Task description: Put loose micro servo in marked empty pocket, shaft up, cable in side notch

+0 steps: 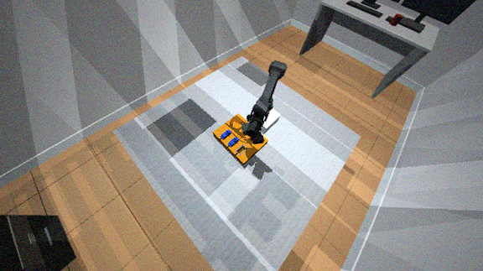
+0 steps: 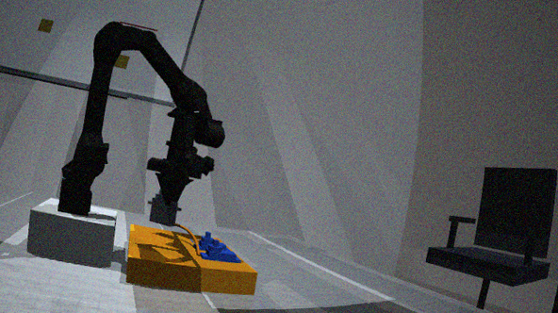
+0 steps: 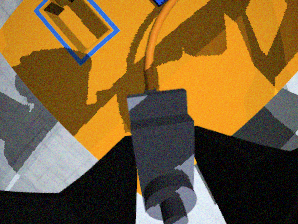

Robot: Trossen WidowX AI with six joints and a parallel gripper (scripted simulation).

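Right now the orange deck is 10 cm below my gripper tip, 7 cm to the right of it and 3 cm behind it.
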